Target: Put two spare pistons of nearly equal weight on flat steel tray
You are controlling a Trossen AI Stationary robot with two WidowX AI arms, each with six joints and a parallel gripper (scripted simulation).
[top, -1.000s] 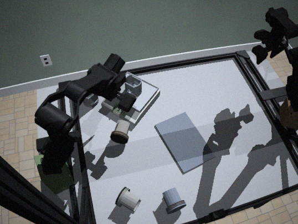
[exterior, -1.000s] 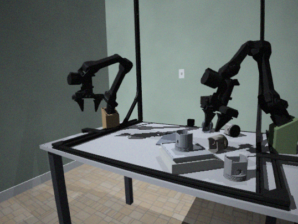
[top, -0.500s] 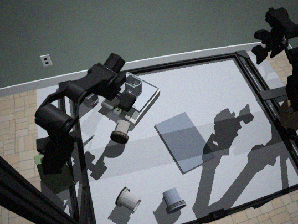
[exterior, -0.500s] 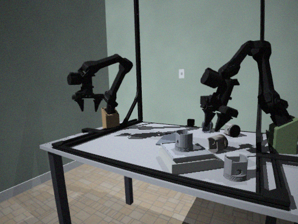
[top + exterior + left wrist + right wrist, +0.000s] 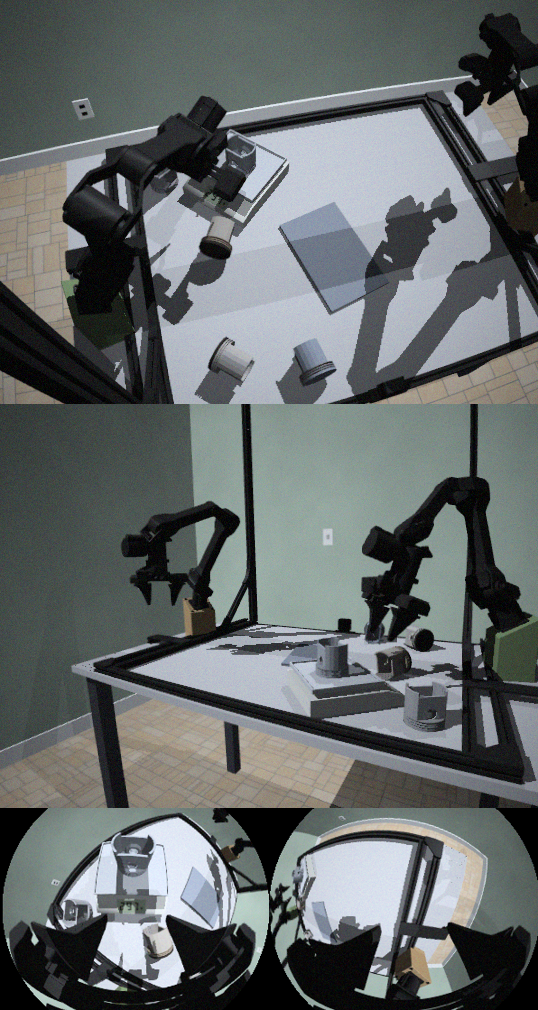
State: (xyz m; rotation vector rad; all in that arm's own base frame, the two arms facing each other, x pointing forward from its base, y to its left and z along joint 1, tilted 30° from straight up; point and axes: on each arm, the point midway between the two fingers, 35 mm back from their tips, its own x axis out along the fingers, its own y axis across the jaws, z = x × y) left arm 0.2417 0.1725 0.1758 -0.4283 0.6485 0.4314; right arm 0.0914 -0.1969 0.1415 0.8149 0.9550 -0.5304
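Right now the white scale is 90 mm ahead of my left hand, 90 mm to the right of it and 110 mm below it. Round my left hand: flat steel tray 170 mm behind, 240 mm to the right, 150 mm below.
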